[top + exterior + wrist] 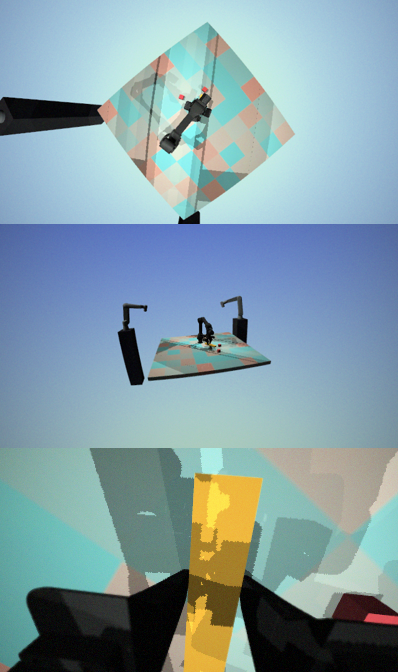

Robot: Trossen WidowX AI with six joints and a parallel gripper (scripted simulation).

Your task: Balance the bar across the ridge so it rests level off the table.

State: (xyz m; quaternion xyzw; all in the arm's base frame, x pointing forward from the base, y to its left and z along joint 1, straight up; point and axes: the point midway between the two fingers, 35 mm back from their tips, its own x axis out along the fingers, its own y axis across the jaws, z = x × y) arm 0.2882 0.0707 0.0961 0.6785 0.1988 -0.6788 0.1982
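Right now my gripper tip is 2 cm short of the yellow bar and 2 cm to the right of it. Round my gripper tip: grey ridge: 2 cm ahead, 2 cm to the left, 1 cm below.
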